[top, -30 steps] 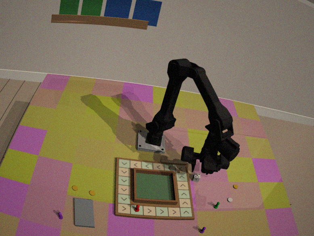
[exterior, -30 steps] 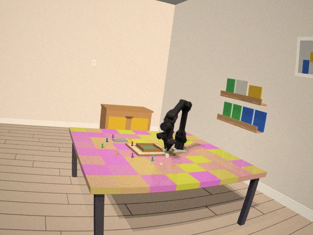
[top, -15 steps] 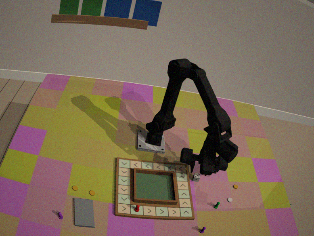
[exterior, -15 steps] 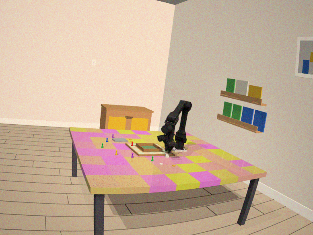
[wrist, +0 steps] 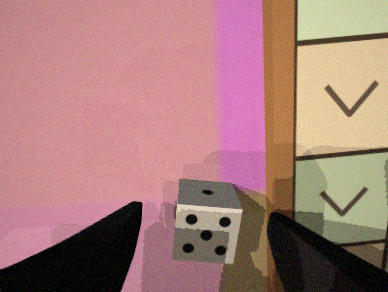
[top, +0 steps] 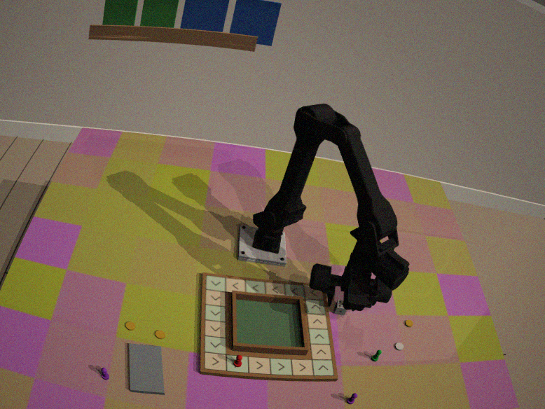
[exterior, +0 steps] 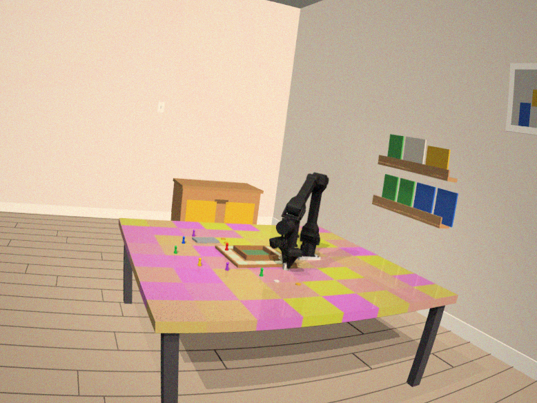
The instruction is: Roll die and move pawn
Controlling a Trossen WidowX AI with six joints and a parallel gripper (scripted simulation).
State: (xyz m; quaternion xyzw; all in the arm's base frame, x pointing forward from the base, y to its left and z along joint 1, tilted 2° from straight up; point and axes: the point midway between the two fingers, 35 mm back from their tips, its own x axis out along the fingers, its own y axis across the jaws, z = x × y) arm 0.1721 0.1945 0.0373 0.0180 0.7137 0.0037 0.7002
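My gripper tip is now 22 cm short of the red pawn, 21 cm to the left of it and 1 cm below it. The rest, counted from my gripper tip: white disc (9 cm ahead, 16 cm to the left, 1 cm below); green dice tray (10 cm ahead, 16 cm to the right, 1 cm below); white die (right at my gripper tip).
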